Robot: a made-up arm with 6 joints. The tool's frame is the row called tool.
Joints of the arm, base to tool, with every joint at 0 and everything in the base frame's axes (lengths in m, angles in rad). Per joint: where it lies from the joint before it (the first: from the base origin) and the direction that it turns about. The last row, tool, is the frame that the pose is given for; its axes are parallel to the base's.
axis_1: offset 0 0 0.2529 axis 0 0 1
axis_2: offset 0 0 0 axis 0 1 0
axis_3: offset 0 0 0.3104 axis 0 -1 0
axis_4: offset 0 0 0 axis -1 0 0
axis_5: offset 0.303 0 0 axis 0 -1 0
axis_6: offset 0 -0.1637 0 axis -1 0 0
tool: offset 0 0 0
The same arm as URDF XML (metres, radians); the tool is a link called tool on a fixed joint. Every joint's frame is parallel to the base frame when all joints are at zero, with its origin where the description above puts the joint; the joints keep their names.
<robot name="arm">
  <link name="base"/>
  <link name="link1"/>
  <link name="link2"/>
  <link name="link3"/>
  <link name="link4"/>
  <link name="link5"/>
  <link name="link6"/>
  <link name="tool"/>
  <joint name="axis_1" type="continuous">
    <parent link="base"/>
    <child link="link1"/>
    <origin xyz="0 0 0.2529"/>
    <axis xyz="0 0 1"/>
  </joint>
  <joint name="axis_2" type="continuous">
    <parent link="link1"/>
    <child link="link2"/>
    <origin xyz="0 0 0"/>
    <axis xyz="0 1 0"/>
  </joint>
  <joint name="axis_3" type="continuous">
    <parent link="link2"/>
    <child link="link3"/>
    <origin xyz="0 0 0.3104"/>
    <axis xyz="0 -1 0"/>
  </joint>
  <joint name="axis_4" type="continuous">
    <parent link="link3"/>
    <child link="link4"/>
    <origin xyz="0 0 0"/>
    <axis xyz="-1 0 0"/>
  </joint>
  <joint name="axis_5" type="continuous">
    <parent link="link4"/>
    <child link="link5"/>
    <origin xyz="0.303 0 0"/>
    <axis xyz="0 -1 0"/>
  </joint>
  <joint name="axis_6" type="continuous">
    <parent link="link5"/>
    <child link="link6"/>
    <origin xyz="0 -0.1637 0"/>
    <axis xyz="-1 0 0"/>
  </joint>
  <joint name="tool_joint" type="fixed">
    <parent link="link6"/>
    <child link="tool"/>
    <origin xyz="0 0 0"/>
  </joint>
</robot>

